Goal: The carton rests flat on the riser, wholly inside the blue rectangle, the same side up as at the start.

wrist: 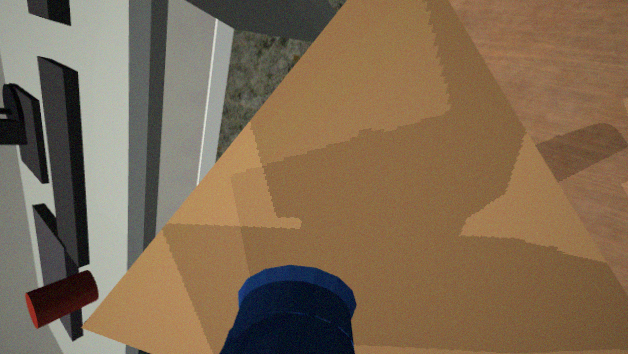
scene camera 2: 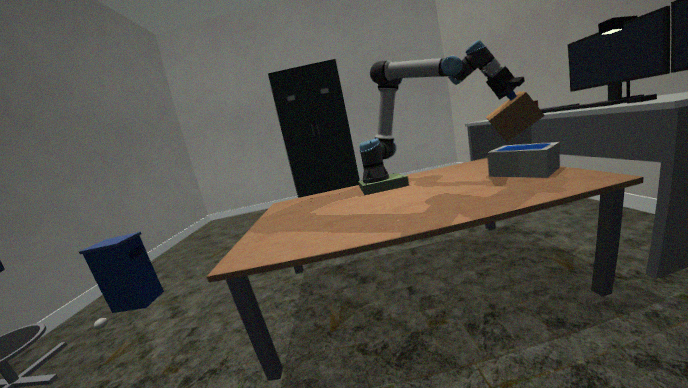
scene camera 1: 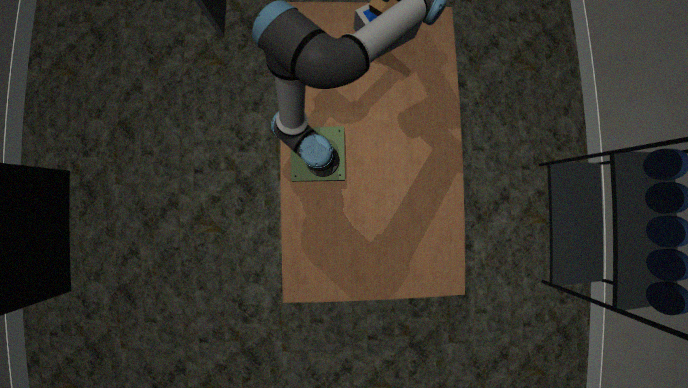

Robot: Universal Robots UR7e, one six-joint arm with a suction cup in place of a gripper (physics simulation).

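The brown carton point(scene camera 2: 516, 117) point(wrist: 380, 175) hangs tilted from my suction cup point(scene camera 2: 511, 94) point(wrist: 295, 300), which touches its upper face. In scene camera 2 the carton is in the air above the riser, apart from it, with one corner pointing down. In scene camera 1 a small part of the carton point(scene camera 1: 383, 6) shows at the top edge, partly behind the arm. The grey riser point(scene camera 2: 520, 164) stands on the table with the blue rectangle point(scene camera 2: 524, 147) point(scene camera 1: 370, 15) on its top. The arm and carton hide part of the riser in scene camera 1. The riser does not show in the wrist view.
The wooden table point(scene camera 1: 380, 200) point(scene camera 2: 360, 225) carries the arm's green base plate point(scene camera 1: 336, 137) point(scene camera 2: 397, 182). A desk point(scene camera 2: 575, 131) with monitors point(scene camera 2: 620, 52) stands behind the riser. A red cylinder point(wrist: 62, 299) lies at the left in the wrist view. A dark cabinet point(scene camera 2: 315, 130) stands at the wall.
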